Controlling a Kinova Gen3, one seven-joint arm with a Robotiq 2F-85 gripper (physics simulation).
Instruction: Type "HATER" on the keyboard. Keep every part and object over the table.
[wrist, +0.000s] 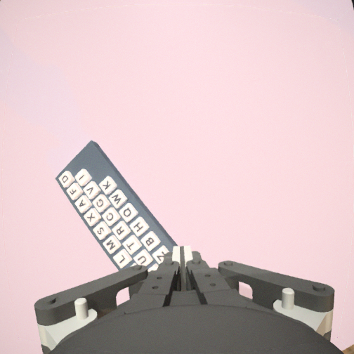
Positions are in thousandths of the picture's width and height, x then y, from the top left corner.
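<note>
I can see a dark blue-grey keyboard (360, 654) here, and my gripper (513, 727) is there too.
</note>
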